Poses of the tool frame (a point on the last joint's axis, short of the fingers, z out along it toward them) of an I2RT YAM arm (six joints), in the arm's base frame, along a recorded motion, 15 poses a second.
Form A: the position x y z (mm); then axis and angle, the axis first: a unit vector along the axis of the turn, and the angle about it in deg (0 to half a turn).
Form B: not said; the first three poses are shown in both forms.
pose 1, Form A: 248.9 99.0 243.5 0.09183 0.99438 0.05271 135.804
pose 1, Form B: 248.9 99.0 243.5 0.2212 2.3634 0.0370
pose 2, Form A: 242.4 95.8 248.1 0.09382 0.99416 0.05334 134.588
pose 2, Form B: 242.4 95.8 248.1 0.2209 2.3422 0.0327
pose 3, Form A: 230.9 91.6 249.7 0.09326 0.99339 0.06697 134.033
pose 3, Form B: 230.9 91.6 249.7 0.2502 2.3288 0.0630
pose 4, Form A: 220.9 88.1 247.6 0.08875 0.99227 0.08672 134.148
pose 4, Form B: 220.9 88.1 247.6 0.2914 2.3237 0.1130
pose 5, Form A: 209.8 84.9 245.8 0.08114 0.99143 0.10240 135.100
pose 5, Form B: 209.8 84.9 245.8 0.3246 2.3329 0.1613
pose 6, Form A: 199.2 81.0 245.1 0.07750 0.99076 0.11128 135.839
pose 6, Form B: 199.2 81.0 245.1 0.3458 2.3408 0.1897
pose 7, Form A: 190.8 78.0 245.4 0.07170 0.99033 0.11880 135.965
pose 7, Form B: 190.8 78.0 245.4 0.3580 2.3387 0.2135
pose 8, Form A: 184.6 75.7 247.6 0.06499 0.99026 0.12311 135.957
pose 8, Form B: 184.6 75.7 247.6 0.3610 2.3361 0.2299
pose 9, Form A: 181.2 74.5 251.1 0.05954 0.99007 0.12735 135.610
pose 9, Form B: 181.2 74.5 251.1 0.3626 2.3279 0.2425
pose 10, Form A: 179.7 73.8 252.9 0.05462 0.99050 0.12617 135.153
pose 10, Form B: 179.7 73.8 252.9 0.3518 2.3210 0.2416
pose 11, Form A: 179.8 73.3 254.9 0.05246 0.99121 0.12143 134.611
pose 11, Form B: 179.8 73.3 254.9 0.3355 2.3147 0.2297
